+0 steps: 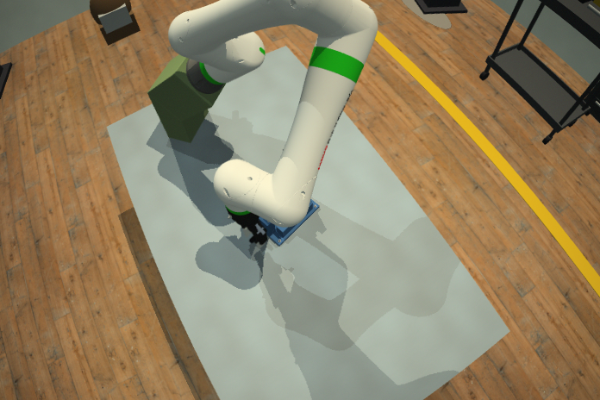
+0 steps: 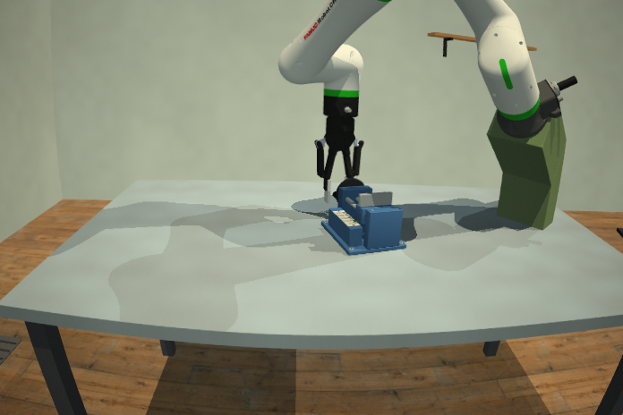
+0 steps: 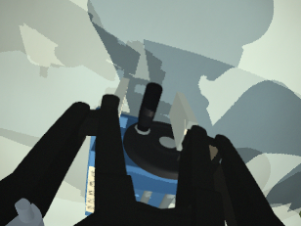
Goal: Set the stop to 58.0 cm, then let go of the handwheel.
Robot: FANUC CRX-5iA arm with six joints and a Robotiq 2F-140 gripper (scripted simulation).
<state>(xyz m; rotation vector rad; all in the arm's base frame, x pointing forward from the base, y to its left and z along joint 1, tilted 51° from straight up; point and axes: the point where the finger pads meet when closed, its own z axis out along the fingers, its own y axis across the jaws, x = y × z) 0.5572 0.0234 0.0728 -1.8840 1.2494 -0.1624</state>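
Right now the black handwheel is 20 mm behind my hand, 10 mm to the left of it and 10 mm below it. The rest, counted from my hand: stop block: 120 mm behind, 140 mm to the left, 10 mm above.
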